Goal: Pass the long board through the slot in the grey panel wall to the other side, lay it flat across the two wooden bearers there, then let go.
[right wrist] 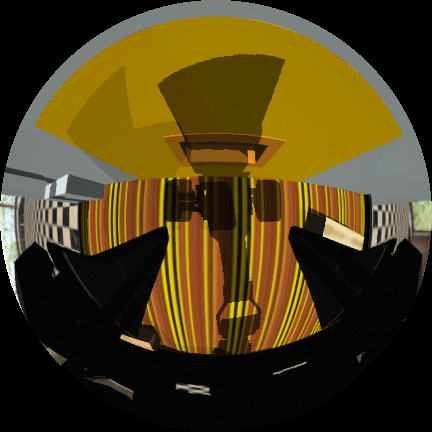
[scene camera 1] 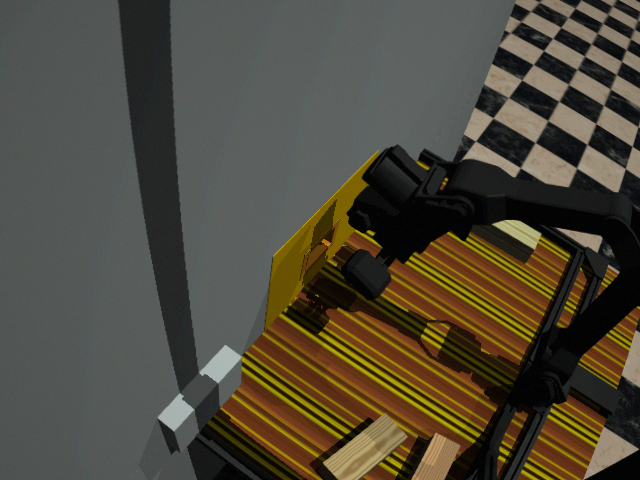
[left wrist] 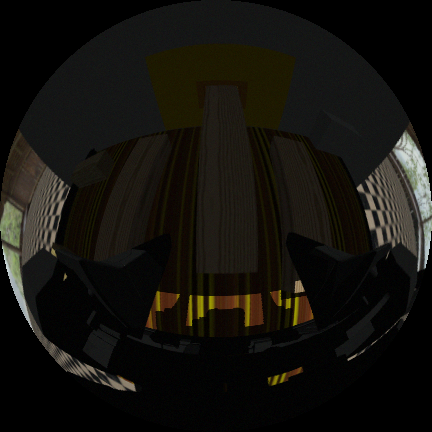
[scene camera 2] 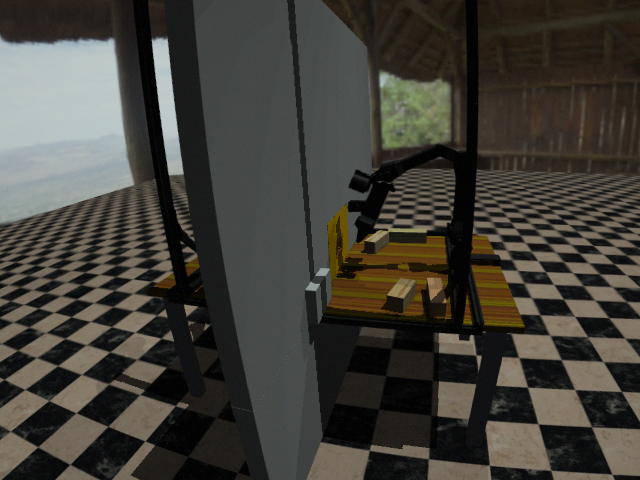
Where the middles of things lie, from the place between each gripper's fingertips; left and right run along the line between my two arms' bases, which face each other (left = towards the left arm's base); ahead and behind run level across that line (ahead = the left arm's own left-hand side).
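Scene:
My left hand is 29 cm to the left of the grey block [scene camera 1: 199, 401], 3 cm above it and 31 cm past it.
As for my right gripper, I see it 11 cm to the right of the grey block, 7 cm above it and 31 cm past it.

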